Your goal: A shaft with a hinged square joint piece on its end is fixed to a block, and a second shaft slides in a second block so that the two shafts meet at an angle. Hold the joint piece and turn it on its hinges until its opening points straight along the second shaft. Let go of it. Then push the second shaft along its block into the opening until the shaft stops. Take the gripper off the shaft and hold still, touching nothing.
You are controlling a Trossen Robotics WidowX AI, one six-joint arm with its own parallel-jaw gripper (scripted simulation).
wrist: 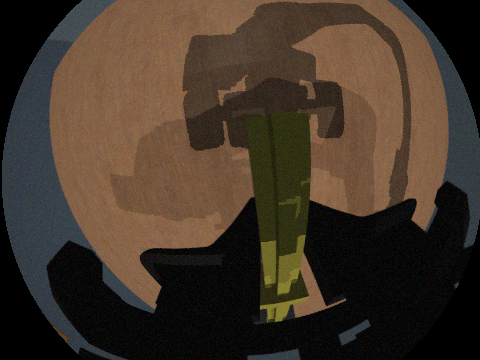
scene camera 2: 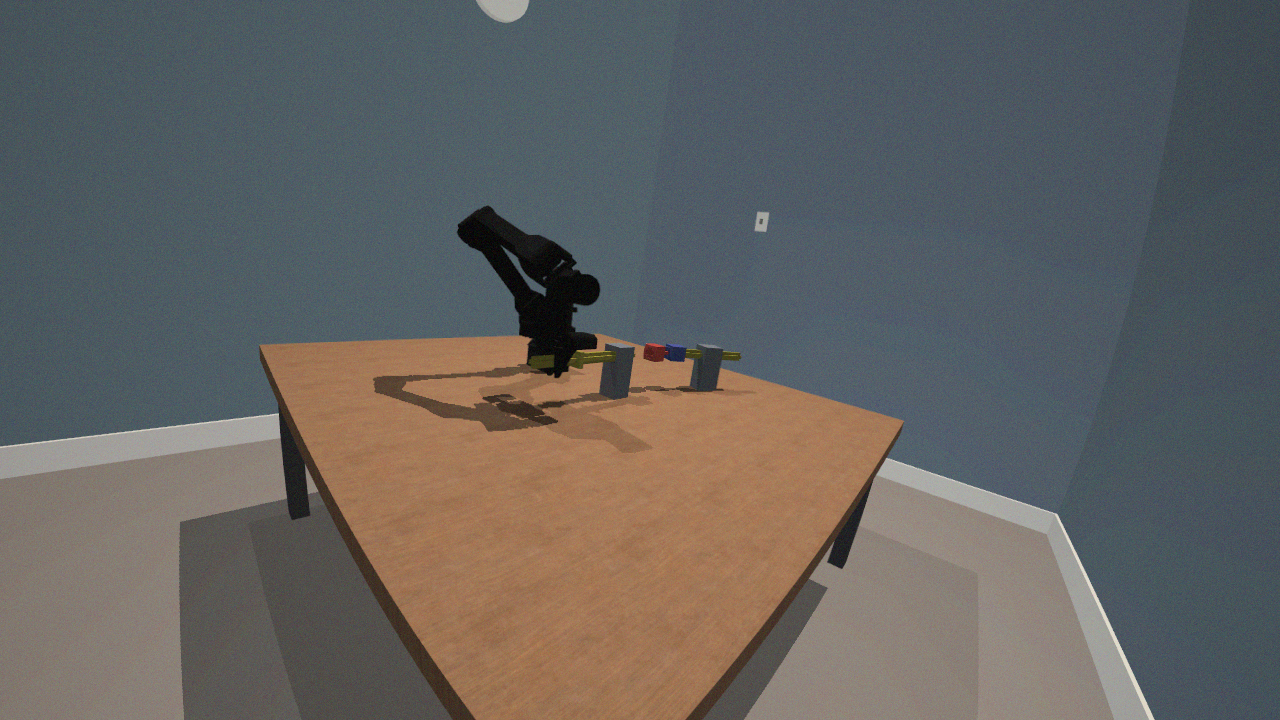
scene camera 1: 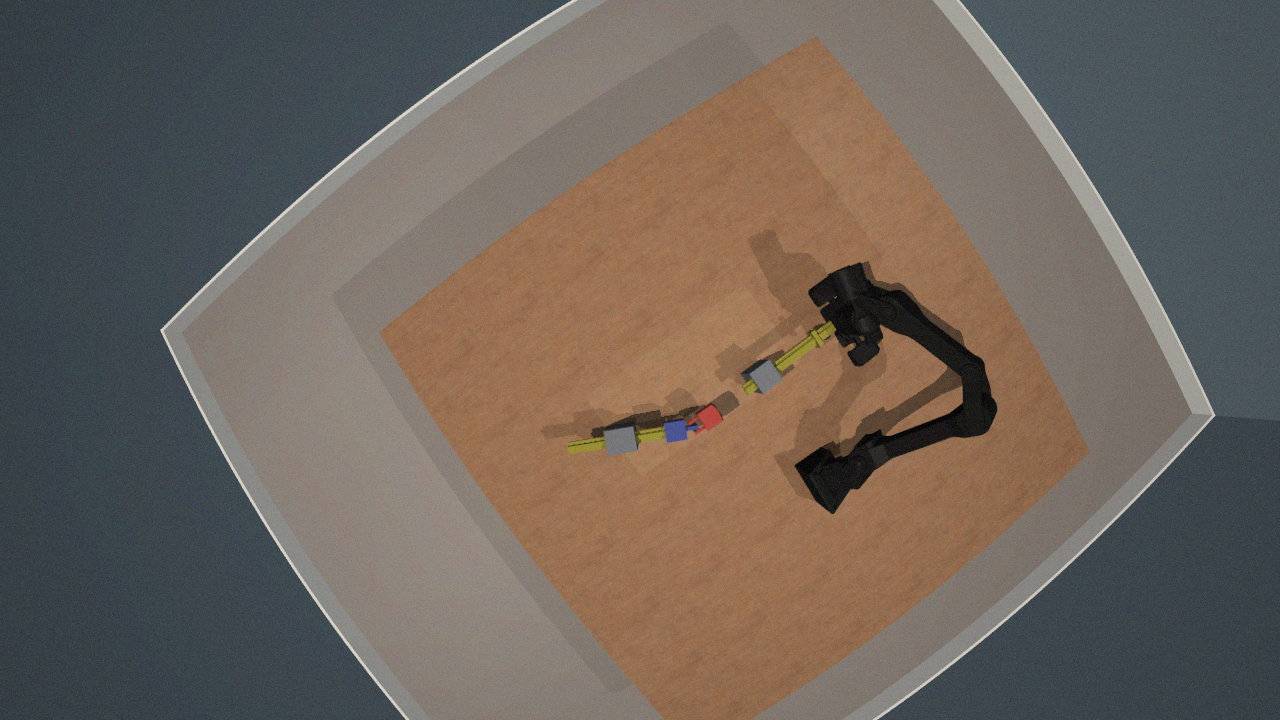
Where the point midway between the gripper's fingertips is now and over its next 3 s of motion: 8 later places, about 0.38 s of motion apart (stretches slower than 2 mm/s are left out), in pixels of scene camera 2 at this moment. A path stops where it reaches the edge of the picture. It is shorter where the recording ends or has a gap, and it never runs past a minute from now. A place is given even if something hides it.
My gripper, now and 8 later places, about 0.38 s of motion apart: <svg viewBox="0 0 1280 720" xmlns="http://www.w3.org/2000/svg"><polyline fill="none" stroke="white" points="553,376 552,376 556,376 562,375 568,374 574,374 580,373 585,372 589,372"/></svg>
